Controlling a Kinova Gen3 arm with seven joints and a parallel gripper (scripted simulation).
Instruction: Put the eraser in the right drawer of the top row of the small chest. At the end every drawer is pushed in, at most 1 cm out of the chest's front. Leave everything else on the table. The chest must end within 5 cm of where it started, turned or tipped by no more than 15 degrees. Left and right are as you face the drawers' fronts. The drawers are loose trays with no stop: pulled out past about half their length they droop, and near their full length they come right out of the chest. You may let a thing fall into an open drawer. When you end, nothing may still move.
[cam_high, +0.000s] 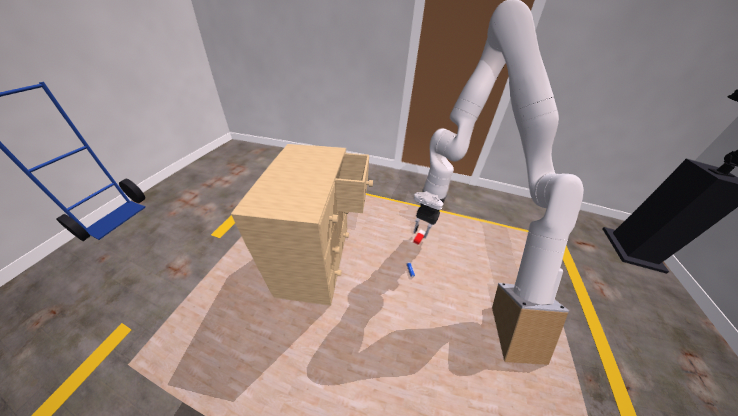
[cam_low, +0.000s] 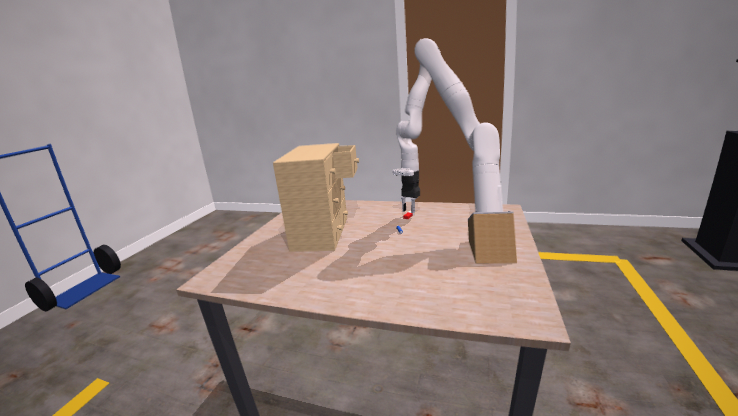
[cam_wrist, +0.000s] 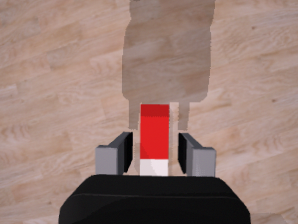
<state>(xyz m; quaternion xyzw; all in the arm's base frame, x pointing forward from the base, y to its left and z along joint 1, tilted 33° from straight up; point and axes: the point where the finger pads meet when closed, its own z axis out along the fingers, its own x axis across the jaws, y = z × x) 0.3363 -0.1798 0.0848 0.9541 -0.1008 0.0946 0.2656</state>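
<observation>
My hand is 10 mm to the left of the white eraser and 30 mm above it. From my hand the other things lie so: small blue object 150 mm to the left, 30 mm below.
</observation>
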